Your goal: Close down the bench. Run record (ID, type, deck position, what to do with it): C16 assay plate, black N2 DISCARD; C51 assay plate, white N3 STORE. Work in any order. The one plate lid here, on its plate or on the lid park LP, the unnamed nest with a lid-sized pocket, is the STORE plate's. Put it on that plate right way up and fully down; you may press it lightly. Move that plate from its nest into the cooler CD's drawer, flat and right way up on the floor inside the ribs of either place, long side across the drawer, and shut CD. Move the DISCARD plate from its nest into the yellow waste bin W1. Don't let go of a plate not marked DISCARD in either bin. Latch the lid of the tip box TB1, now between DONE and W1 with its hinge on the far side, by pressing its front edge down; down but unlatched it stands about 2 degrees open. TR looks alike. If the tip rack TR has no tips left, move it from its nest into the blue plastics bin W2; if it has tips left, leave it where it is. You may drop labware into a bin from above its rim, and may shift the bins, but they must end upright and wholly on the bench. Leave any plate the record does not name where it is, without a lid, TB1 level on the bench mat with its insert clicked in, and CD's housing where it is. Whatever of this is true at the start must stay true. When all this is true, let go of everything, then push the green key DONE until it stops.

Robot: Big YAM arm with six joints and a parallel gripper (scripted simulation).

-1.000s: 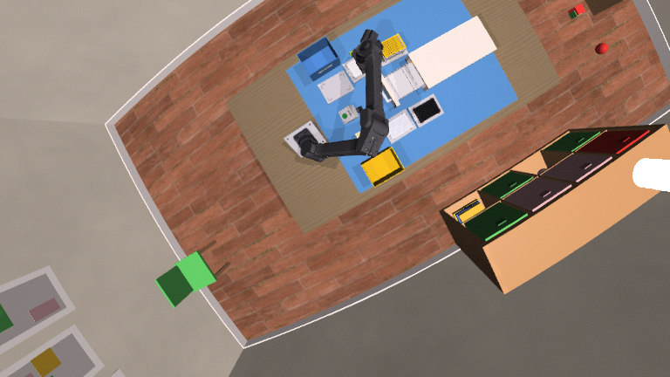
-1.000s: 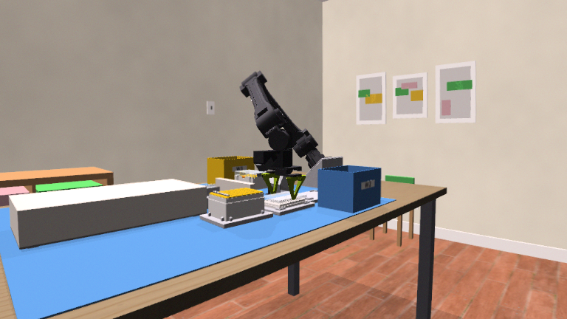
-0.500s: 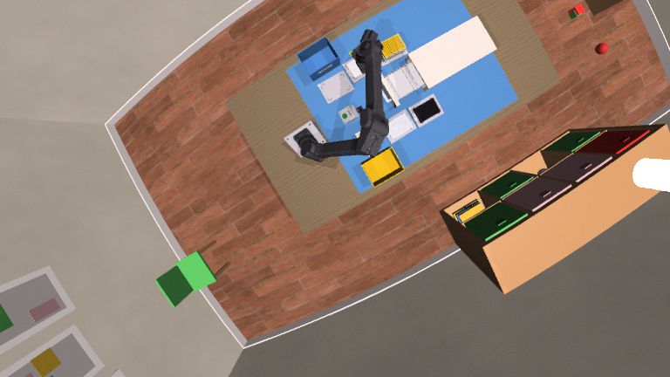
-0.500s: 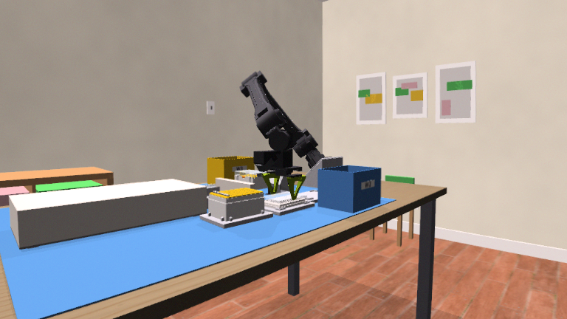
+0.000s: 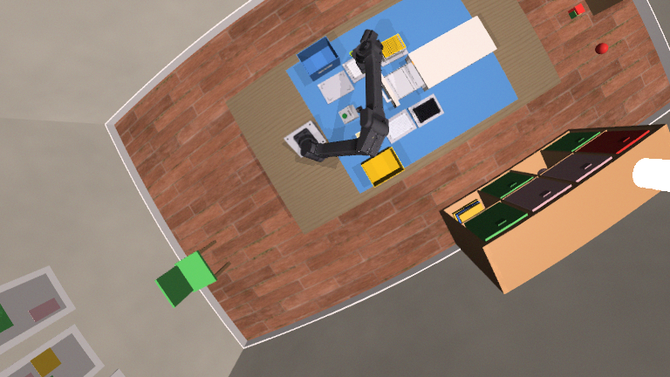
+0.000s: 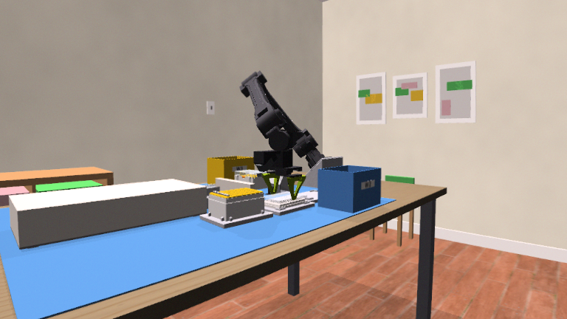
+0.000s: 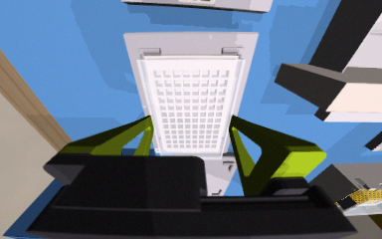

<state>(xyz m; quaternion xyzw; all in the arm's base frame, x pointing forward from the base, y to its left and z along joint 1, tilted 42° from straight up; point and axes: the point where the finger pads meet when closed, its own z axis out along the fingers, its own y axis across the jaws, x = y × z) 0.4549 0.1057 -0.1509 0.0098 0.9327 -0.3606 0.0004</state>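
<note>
My gripper is now right at the plate lid. Also, from my hand: tip rack TR: 170 mm ahead, 20 mm to the right, 20 mm above; nest label N1: 110 mm ahead, 10 mm to the right, 30 mm below; white plate: 20 mm below.
</note>
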